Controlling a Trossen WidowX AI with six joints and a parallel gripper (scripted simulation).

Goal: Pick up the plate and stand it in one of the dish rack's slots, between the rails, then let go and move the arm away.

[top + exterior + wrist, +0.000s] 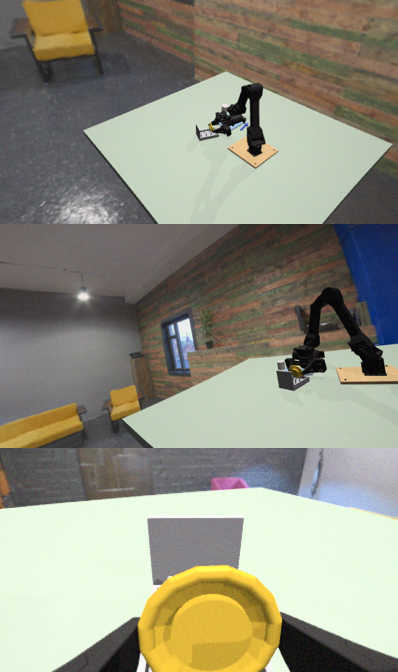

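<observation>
The yellow plate lies 10 mm to the right of my gripper tip. Round my gripper tip: blue spoon 230 mm to the right, 60 mm behind, 50 mm below; light blue mat 170 mm to the right, 50 mm below, 40 mm ahead; grey dish rack 30 mm below, 20 mm to the left.
</observation>
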